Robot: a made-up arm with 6 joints.
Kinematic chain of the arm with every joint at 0, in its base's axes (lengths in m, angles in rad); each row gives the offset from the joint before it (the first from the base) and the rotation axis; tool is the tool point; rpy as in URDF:
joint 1: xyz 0 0 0.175 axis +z
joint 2: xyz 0 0 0 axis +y
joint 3: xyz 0.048 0 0.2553 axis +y
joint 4: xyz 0.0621 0 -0.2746 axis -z
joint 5: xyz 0 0 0 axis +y
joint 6: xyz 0.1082 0 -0.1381 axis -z
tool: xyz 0 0 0 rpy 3.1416 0 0
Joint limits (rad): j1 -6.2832..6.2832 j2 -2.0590..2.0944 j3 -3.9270..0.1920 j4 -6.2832..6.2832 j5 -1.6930..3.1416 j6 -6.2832..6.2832
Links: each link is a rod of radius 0.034 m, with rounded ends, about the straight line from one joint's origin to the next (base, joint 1, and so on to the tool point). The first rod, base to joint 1, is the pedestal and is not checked.
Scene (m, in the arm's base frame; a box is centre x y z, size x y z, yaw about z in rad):
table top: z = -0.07
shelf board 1: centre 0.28 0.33 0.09 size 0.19 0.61 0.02 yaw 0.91
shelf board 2: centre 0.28 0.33 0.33 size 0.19 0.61 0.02 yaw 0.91
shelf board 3: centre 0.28 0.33 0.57 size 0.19 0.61 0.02 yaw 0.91
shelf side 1: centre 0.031 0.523 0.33 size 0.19 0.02 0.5 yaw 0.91
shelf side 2: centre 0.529 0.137 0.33 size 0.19 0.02 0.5 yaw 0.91
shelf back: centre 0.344 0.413 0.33 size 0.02 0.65 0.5 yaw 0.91
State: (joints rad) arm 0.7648 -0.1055 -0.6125 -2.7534 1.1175 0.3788
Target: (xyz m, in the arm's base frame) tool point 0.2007 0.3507 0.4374
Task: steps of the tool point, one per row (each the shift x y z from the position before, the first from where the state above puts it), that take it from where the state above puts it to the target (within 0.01 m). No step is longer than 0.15 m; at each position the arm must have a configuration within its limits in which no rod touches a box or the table.
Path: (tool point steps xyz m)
1: -0.0367 -0.0483 0.0174
2: -0.0364 -0.0464 -0.0005
3: -0.0325 -0.0411 -0.0169
4: -0.0332 0.0758 0.1184
5: -0.0706 0.0256 0.1231
6: 0.0272 0.0391 0.0112
7: 0.0327 0.0427 0.0004
8: 0.0375 0.0435 -0.0116

